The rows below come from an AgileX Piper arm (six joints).
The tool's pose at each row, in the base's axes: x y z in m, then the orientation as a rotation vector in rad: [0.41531, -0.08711, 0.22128, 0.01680, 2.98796, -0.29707]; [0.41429, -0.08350, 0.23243, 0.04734, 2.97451, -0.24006]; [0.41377, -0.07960, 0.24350, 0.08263, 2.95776, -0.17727]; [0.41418, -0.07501, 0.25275, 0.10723, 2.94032, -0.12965]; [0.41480, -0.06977, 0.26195, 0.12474, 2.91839, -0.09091]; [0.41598, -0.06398, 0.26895, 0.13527, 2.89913, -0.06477]
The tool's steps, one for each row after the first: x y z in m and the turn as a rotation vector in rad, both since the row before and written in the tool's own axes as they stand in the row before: [-0.00055, 0.00134, -0.01167, -0.03560, -0.01565, 0.02466]; [-0.00117, 0.00209, -0.01150, -0.03947, -0.01752, 0.02861]; [-0.00186, 0.00353, -0.00953, -0.03031, -0.01707, 0.02078]; [-0.00210, 0.00452, -0.00936, -0.02513, -0.02110, 0.01589]; [-0.00224, 0.00550, -0.00698, -0.01732, -0.01844, 0.01022]
